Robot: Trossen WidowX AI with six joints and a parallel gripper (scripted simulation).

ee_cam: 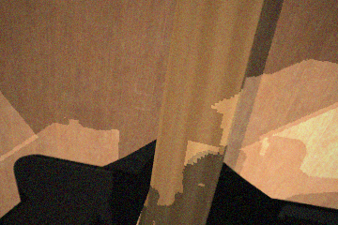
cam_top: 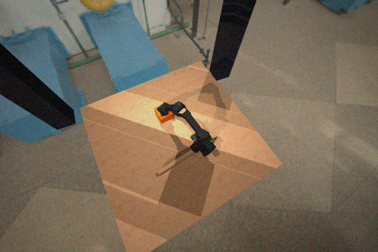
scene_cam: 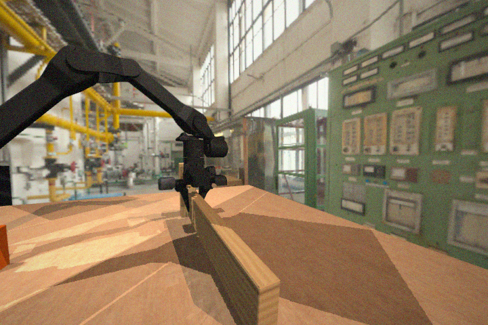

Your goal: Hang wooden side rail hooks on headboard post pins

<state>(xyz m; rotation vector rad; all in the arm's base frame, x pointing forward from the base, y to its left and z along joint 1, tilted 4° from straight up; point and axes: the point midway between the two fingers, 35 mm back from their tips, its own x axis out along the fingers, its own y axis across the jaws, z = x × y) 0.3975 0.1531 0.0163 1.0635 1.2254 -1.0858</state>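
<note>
Now: gripper tip 2 cm past the wooden headboard post, 10 cm to the right of it and 4 cm below it.
</note>
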